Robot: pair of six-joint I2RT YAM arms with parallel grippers.
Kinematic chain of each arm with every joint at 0, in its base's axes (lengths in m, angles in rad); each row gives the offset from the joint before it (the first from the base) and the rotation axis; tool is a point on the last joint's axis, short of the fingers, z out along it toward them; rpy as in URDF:
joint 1: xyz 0 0 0.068 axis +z
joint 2: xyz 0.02 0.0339 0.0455 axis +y
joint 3: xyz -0.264 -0.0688 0 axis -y
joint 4: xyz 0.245 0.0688 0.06 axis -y
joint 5: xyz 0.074 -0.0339 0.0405 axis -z
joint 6: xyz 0.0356 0 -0.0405 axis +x
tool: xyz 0 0 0 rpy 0 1.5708 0
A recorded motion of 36 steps. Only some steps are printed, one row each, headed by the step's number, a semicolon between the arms.
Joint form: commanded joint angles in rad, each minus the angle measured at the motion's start. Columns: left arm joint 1, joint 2, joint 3, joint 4, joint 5, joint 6; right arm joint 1, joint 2, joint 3, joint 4, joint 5, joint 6.
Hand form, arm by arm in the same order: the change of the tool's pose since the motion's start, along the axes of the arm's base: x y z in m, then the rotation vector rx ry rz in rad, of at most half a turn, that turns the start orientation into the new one. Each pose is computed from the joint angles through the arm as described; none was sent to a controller.
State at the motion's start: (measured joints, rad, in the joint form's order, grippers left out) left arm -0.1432 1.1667 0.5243 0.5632 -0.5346 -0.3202; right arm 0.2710 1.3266 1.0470 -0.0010 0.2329 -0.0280
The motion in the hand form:
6: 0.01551 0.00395 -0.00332 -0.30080 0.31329 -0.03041; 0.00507 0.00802 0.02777 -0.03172 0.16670 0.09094
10: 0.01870 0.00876 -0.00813 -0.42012 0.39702 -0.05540; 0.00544 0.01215 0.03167 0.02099 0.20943 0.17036
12: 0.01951 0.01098 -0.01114 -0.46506 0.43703 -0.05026; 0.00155 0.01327 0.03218 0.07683 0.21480 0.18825
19: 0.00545 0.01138 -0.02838 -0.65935 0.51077 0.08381; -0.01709 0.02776 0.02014 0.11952 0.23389 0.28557
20: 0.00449 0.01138 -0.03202 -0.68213 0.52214 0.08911; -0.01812 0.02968 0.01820 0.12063 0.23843 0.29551
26: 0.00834 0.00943 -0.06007 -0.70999 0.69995 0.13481; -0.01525 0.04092 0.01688 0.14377 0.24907 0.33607
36: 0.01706 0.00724 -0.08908 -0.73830 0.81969 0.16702; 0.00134 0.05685 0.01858 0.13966 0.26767 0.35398
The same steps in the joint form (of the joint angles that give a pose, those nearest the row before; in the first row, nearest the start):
6: 0.0429 0.0576 0.2026 -0.5694 0.1674 -0.3340; 0.0112 0.0571 0.2226 -0.3317 -0.0798 -0.0146
10: 0.0755 0.0859 0.2408 -0.6780 0.2780 -0.4200; 0.0128 0.0712 0.2627 -0.3896 -0.1749 0.0137
12: 0.0880 0.0999 0.2557 -0.7264 0.3106 -0.4532; 0.0157 0.0574 0.2520 -0.3884 -0.2092 0.0603
19: 0.0866 0.0928 0.2319 -0.8650 0.3108 -0.6821; 0.0720 0.0022 0.1622 -0.3571 -0.2668 0.0921
20: 0.0880 0.0966 0.2246 -0.8695 0.3232 -0.7019; 0.0786 0.0009 0.1548 -0.3542 -0.2713 0.0932
26: 0.0867 0.2023 0.2351 -0.9559 0.3628 -0.7246; 0.1069 0.0262 0.1690 -0.3441 -0.2934 0.1140
36: 0.0849 0.3274 0.2427 -0.9607 0.3976 -0.7458; 0.1336 0.1119 0.2522 -0.3583 -0.2881 0.1190

